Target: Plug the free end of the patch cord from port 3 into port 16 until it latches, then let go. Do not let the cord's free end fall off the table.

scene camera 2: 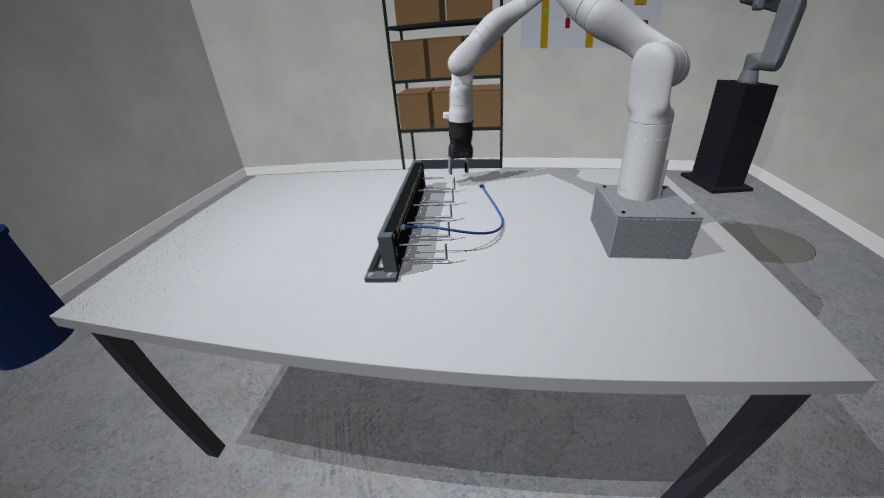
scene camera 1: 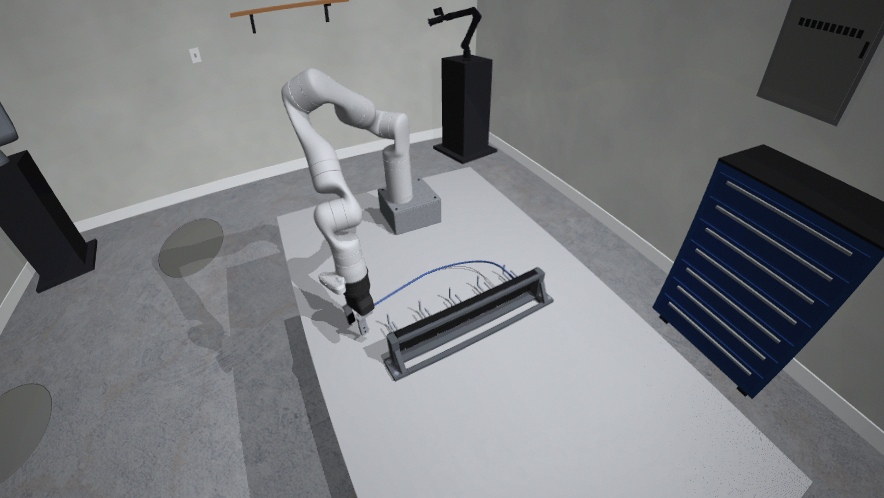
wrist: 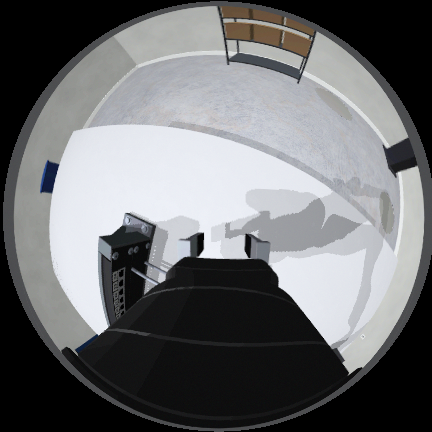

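Seen in the pictures: gripper, fingertip midpoint: (scene camera 2: 458, 172) (scene camera 1: 358, 327) (wrist: 223, 241); arm's base, link origin: (scene camera 2: 636, 193) (scene camera 1: 400, 197).
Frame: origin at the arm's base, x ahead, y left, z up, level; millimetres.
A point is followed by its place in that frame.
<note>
The blue patch cord (scene camera 1: 405, 287) {x 316, y -195, z -99 mm} (scene camera 2: 488, 232) {x 366, y 7, z -71 mm} arcs over the table behind the patch panel. One end is plugged into the panel, nearer its near end in scene camera 2. Its free end (scene camera 2: 481, 186) {x 328, y -342, z -98 mm} lies on the table; the gripper hides it in scene camera 1, and it does not show in the wrist view. The black patch panel (scene camera 1: 467, 307) {x 567, y -161, z -1 mm} (scene camera 2: 402, 197) {x 566, y -89, z -4 mm} (wrist: 131, 292) {x 526, y -282, z -53 mm} stands in a grey frame; port numbers are unreadable. My gripper (scene camera 1: 356, 324) {x 398, y -404, z -67 mm} (scene camera 2: 458, 168) {x 398, y -404, z -67 mm} (wrist: 223, 241) {x 398, y -404, z -67 mm} is open and empty, pointing down above the table beside the panel's far end in scene camera 2, apart from the free end.
Thin metal cable-support rods (scene camera 2: 450, 211) {x 447, y -120, z -70 mm} (wrist: 145, 275) {x 493, y -332, z -49 mm} stick out from the panel's cord side, several along its length. The arm's grey base block (scene camera 1: 411, 213) {x 83, y -9, z -25 mm} (scene camera 2: 646, 228) {x 41, y 122, z -25 mm} stands on the white table (scene camera 1: 494, 408) {x 793, y -261, z -103 mm} (scene camera 2: 525, 321) {x 344, y 273, z -102 mm} (wrist: 150, 175) {x 546, y -480, z -102 mm}. The table's edge is close to the gripper.
</note>
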